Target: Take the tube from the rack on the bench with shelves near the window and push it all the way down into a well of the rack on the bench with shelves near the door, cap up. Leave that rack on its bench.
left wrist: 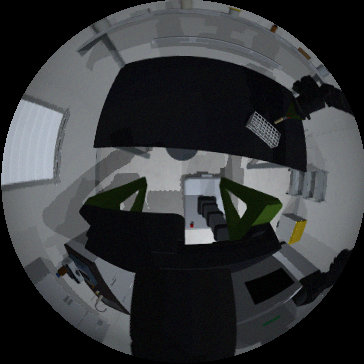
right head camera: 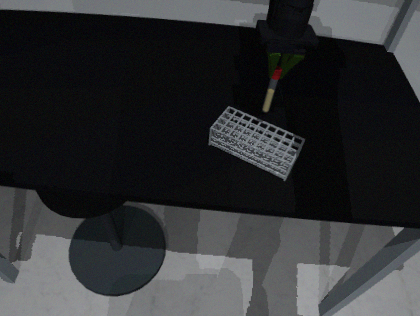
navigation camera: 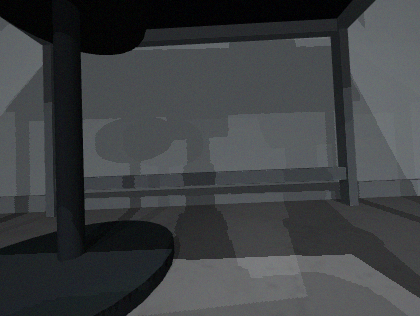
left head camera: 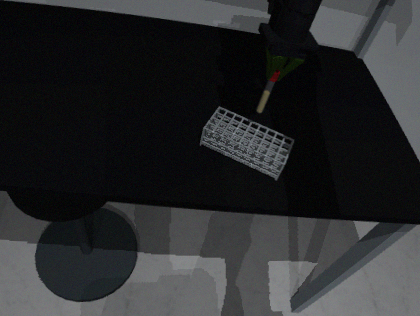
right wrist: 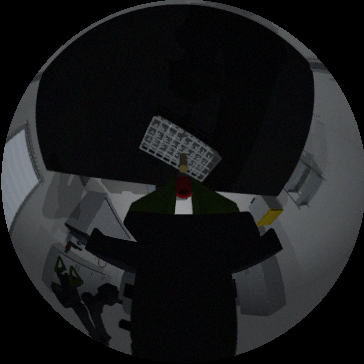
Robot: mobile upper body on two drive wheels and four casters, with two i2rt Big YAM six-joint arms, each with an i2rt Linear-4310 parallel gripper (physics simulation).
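Places are measured from the left arm's base along level axes (x back, y left, z down), in centimetres.
Pixels of known places: left gripper, between the fingertips: [left wrist: 182,180] [right wrist: 64,260]; right gripper, between the fingertips: [left wrist: 286,115] [right head camera: 274,76] [left head camera: 272,79] [right wrist: 183,181]; left arm's base, origin of its link: [right wrist: 105,296].
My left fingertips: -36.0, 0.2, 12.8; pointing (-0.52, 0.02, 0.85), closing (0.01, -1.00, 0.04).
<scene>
For each thing: its top centre in the pictures, then the offset to it from my left fingertips, as dx, dy, dz. Level surfaces: height alone.
- white wire rack, centre of its top: [right head camera: 258,133] [left head camera: 250,133] [right wrist: 180,151] [left wrist: 266,128] -24.8, -42.8, +31.1
- tube, centre of its top: [right wrist: 181,192] [right head camera: 276,68] [left head camera: 274,71] [left wrist: 289,114] -26.1, -43.6, +14.5
- dark bench, height of its surface: dz +36.8
A white wire rack [left head camera: 240,148] [right head camera: 250,145] [left wrist: 264,130] [right wrist: 212,162] stands on the dark bench top, set at an angle, its wells open upward. My right gripper [left head camera: 273,78] [right head camera: 276,76] [left wrist: 286,115] [right wrist: 183,181] is shut on the tube [left head camera: 263,101] [right head camera: 268,100] [left wrist: 279,120] [right wrist: 183,162] at its red cap. The tube is cap up, tilted in the head views, its beige lower end just beyond the rack's upper edge there, apart from the rack. Its exact height is unclear. My left gripper [left wrist: 182,180] is open and empty, away from the rack.
The dark bench [left head camera: 100,100] [right head camera: 100,100] [left wrist: 175,100] has a leg [left head camera: 345,265] [navigation camera: 342,115] at the right. A round stool base [left head camera: 85,260] [right head camera: 117,250] [navigation camera: 90,280] stands at its front. A yellow-faced box [left wrist: 297,231] [right wrist: 270,217] is off to the right.
</scene>
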